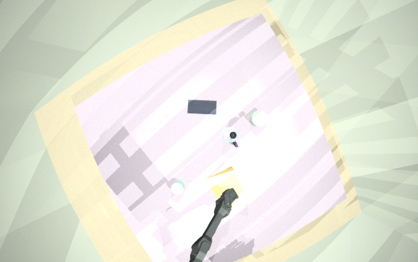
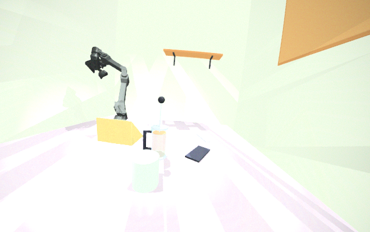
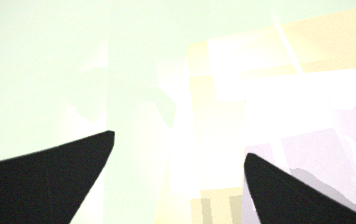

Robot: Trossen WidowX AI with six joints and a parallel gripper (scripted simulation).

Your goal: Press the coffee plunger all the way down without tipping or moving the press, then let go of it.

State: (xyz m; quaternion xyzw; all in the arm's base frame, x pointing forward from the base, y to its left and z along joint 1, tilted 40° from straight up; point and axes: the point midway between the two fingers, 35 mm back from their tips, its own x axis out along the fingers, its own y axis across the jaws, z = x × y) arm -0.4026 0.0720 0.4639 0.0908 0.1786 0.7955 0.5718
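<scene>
Now: the coffee press 65 cm ahead of my gripper tip, 52 cm to the right of it and 27 cm below it. The rest, counted from my gripper tip: white strip: 92 cm ahead, 25 cm to the right, 39 cm below.
</scene>
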